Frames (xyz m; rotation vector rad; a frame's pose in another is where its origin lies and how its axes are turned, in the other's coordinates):
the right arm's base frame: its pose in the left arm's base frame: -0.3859 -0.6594 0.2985 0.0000 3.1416 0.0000
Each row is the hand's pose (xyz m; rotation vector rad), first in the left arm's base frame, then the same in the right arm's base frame.
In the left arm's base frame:
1: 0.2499 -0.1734 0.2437 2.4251 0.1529 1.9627
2: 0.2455 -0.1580 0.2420 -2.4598 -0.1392 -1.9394
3: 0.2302 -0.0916 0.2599 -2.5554 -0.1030 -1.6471
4: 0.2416 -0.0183 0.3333 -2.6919 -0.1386 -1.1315
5: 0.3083 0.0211 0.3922 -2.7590 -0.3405 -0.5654
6: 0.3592 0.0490 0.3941 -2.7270 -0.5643 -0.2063
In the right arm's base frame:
1: -0.6358 0.4860 0.0548 -1.9147 -0.0275 2.3658
2: -0.6314 0.5014 0.0565 -1.8901 0.0093 2.3973
3: -0.6161 0.5678 0.0386 -1.6633 0.1531 2.5805
4: -0.6275 0.6411 -0.0348 -1.1738 0.3323 2.7925
5: -0.6942 0.6805 -0.0937 -0.5761 0.4439 2.8112
6: -0.7451 0.7084 -0.0956 -0.2035 0.4858 2.6898

